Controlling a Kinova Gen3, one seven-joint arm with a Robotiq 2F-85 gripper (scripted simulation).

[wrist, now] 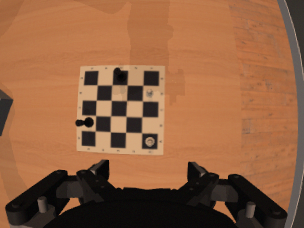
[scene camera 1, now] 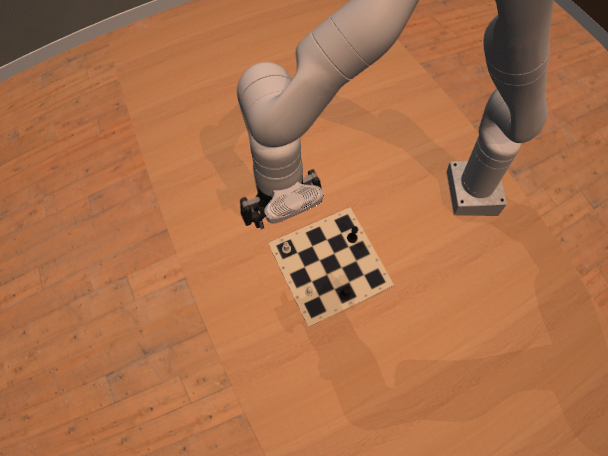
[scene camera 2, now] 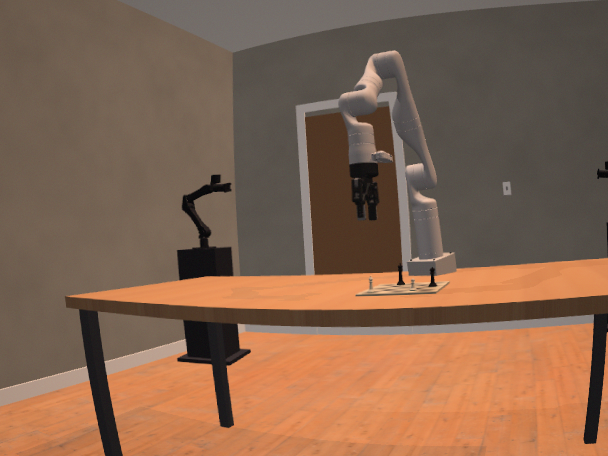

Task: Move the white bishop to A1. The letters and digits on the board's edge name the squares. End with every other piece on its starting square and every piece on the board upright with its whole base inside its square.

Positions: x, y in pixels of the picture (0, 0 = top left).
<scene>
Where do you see a chessboard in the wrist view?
124, 117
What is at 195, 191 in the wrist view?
The gripper.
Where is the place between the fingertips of the gripper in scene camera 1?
At 283, 215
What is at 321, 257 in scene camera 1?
A chessboard.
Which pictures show the gripper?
The wrist view, scene camera 1 and scene camera 2: all of them.
</scene>
